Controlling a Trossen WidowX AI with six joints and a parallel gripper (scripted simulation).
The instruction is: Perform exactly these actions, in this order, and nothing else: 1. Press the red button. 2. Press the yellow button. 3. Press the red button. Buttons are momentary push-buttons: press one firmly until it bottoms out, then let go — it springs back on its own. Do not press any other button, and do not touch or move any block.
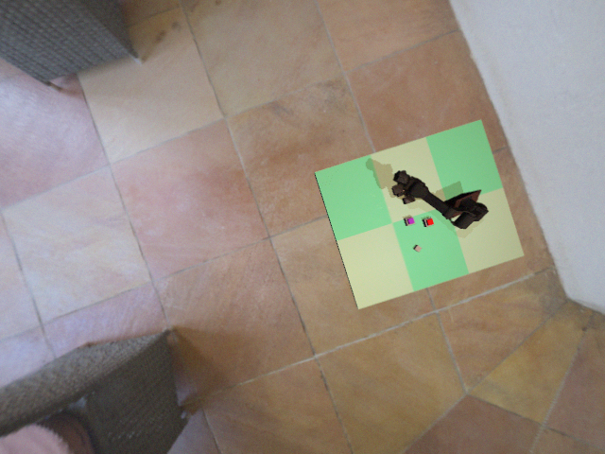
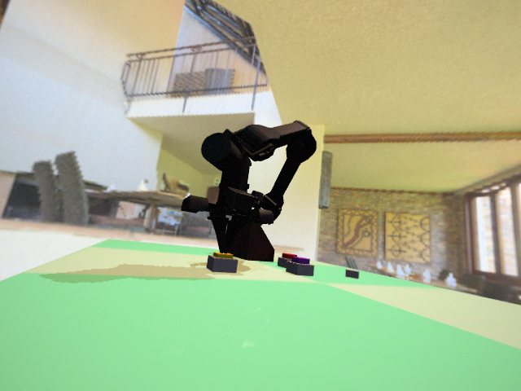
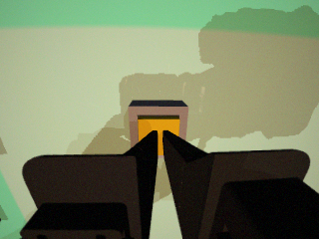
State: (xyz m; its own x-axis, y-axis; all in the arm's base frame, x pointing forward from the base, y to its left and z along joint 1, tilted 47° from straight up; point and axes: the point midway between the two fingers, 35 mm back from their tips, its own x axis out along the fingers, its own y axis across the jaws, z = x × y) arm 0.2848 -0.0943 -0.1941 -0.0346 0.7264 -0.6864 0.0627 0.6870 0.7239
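My gripper tip is 10 mm above the yellow button. Also, from my gripper tip: red button 110 mm behind, 250 mm to the left; then purple button 200 mm to the left; then block 10 mm ahead, 380 mm to the left, 20 mm below.
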